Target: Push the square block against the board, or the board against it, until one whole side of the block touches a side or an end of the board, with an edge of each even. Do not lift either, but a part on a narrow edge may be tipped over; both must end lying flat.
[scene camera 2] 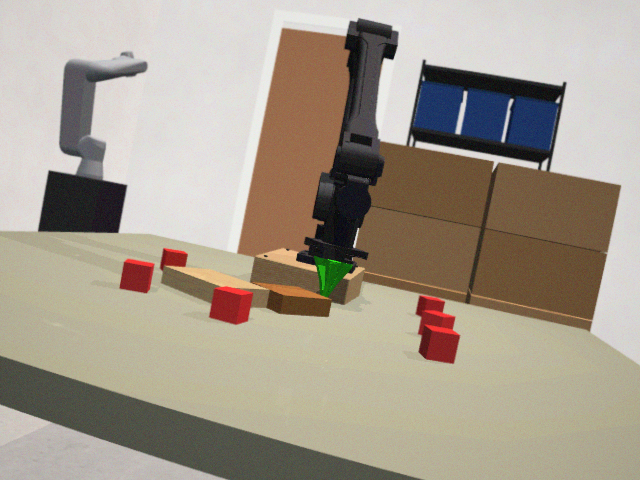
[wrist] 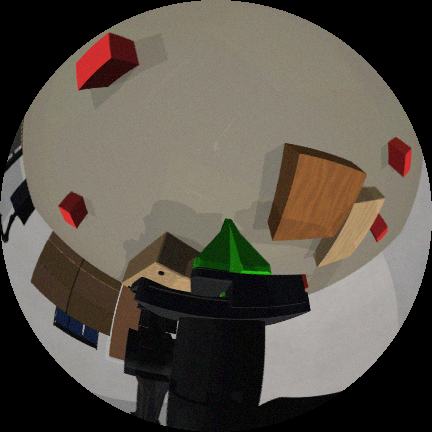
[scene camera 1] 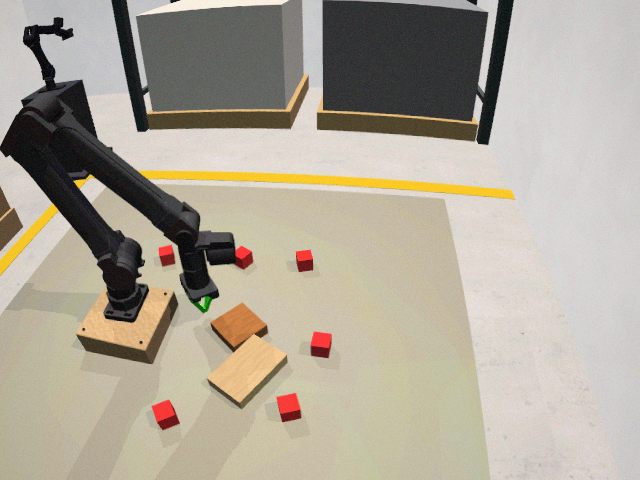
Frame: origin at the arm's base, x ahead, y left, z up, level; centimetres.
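Where they show: gripper, fingertip midpoint: (wrist: pixel 226 222) (scene camera 1: pixel 204 311); arm's base at its link origin: (scene camera 1: pixel 127 303).
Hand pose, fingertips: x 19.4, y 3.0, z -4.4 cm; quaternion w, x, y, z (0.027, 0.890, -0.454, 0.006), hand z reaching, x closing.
Things, the pixels of their top centre, and the offset from my fingertips.
- darker brown square block at its top centre: (wrist: pixel 324 207) (scene camera 2: pixel 291 290) (scene camera 1: pixel 238 323) dx +9.6, dy -4.4, dz +1.4 cm
- pale wooden board at its top centre: (scene camera 2: pixel 215 277) (wrist: pixel 352 237) (scene camera 1: pixel 246 366) dx +13.5, dy -16.3, dz +1.4 cm
The darker brown square block (scene camera 1: pixel 238 323) (scene camera 2: pixel 299 298) (wrist: pixel 320 195) lies flat on the mat. The pale wooden board (scene camera 1: pixel 248 369) (scene camera 2: pixel 217 283) (wrist: pixel 352 230) lies flat beside it, in front of it in scene camera 1. Their facing sides stand at an angle: the board's near corner is at the block's side, and a narrow wedge opens from there. Whether they touch there is too fine to tell. My gripper (scene camera 1: pixel 205 310) (scene camera 2: pixel 324 295) (wrist: pixel 226 222) is shut and empty, its green fingertips low, a short way left of the block in scene camera 1 and in the wrist view, apart from it.
Several red cubes stand around the parts, among them one (scene camera 1: pixel 321 344) (scene camera 2: pixel 231 305) right of the block and one (scene camera 1: pixel 288 407) (scene camera 2: pixel 136 275) near the board in scene camera 1. The arm's wooden base (scene camera 1: pixel 116 338) (scene camera 2: pixel 286 268) (wrist: pixel 175 252) stands left of the gripper in scene camera 1.
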